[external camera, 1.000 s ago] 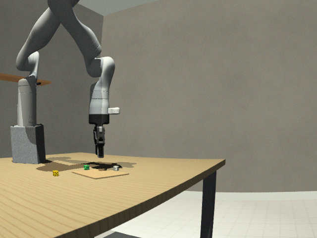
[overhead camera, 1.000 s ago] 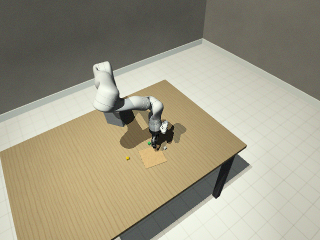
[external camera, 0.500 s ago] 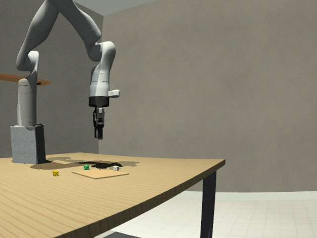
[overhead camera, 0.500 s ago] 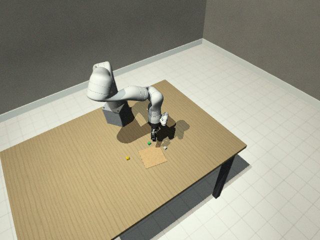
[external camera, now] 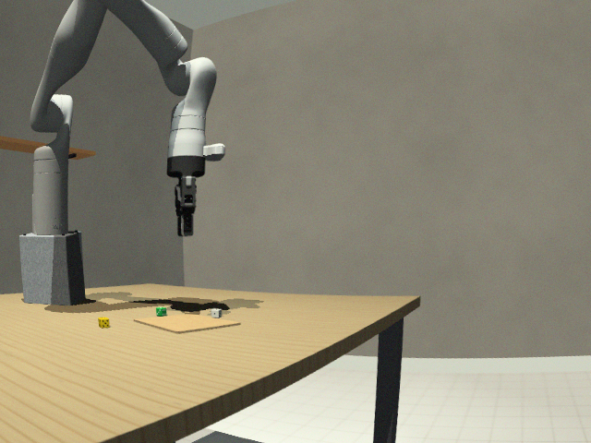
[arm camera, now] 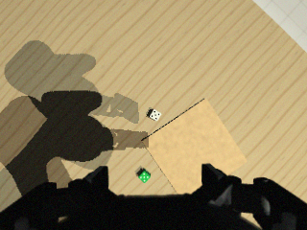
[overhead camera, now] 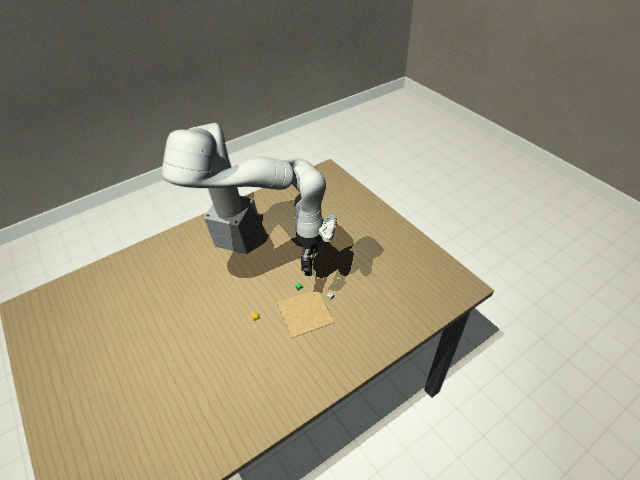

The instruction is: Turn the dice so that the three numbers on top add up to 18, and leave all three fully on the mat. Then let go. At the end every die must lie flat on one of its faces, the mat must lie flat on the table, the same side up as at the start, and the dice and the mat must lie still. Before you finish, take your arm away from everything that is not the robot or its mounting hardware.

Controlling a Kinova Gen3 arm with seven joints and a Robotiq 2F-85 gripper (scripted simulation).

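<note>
The white die is 4 cm ahead of my hand, 4 cm to the left of it and 15 cm below it. Also, from my hand: yellow die: 3 cm behind, 20 cm to the right, 15 cm below; tan mat: 4 cm ahead, 6 cm to the right, 16 cm below; green die: 5 cm behind, 2 cm to the right, 15 cm below.
</note>
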